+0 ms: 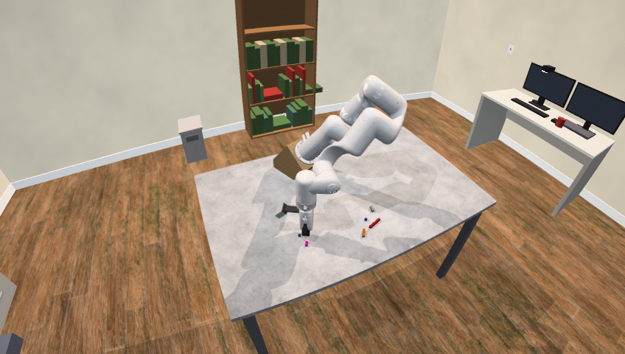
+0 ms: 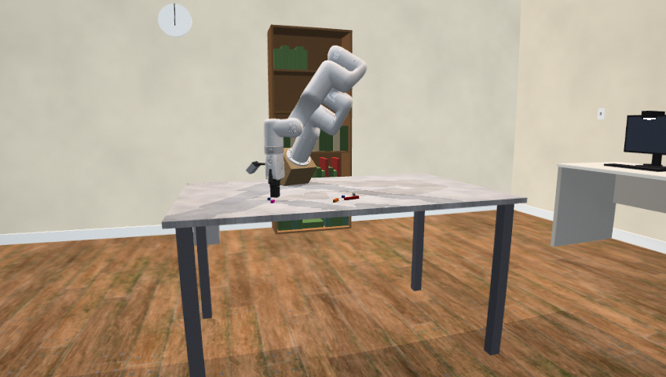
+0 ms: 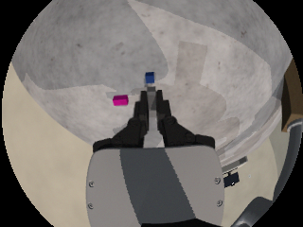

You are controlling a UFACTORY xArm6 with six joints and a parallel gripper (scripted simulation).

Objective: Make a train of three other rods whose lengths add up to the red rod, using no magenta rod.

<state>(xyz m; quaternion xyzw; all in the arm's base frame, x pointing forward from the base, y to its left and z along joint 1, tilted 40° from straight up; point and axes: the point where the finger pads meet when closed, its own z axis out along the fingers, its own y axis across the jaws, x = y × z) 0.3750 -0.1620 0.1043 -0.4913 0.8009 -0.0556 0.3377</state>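
The magenta rod is 4 cm ahead of my hand, 1 cm to the right of it and 3 cm below it. Also, from my hand: red rod (3 cm ahead, 31 cm to the left, 3 cm below); orange rod (6 cm ahead, 23 cm to the left, 3 cm below).
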